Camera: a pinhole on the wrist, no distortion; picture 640 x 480 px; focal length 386.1 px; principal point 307.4 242.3 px. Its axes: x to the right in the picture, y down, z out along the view. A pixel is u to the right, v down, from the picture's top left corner.
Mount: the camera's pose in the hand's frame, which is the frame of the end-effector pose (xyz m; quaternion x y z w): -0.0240 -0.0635 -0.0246 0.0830 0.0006 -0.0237 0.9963
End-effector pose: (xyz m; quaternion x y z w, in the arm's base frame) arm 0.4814 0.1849 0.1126 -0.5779 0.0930 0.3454 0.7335
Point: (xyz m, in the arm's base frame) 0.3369 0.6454 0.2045
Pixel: 341 409
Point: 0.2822 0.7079 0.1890
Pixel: 331 435
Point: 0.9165 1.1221 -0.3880
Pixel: outside the picture
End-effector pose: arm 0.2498 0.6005 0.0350 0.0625 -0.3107 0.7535 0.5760
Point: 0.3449 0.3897 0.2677
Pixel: 215 195
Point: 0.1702 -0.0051 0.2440
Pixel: 30 401
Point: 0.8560 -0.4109 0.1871
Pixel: outside the picture
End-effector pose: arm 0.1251 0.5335 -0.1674 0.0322 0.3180 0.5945 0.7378
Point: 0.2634 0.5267 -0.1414
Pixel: 375 159
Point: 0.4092 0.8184 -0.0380
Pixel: 570 275
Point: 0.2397 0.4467 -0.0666
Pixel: 60 246
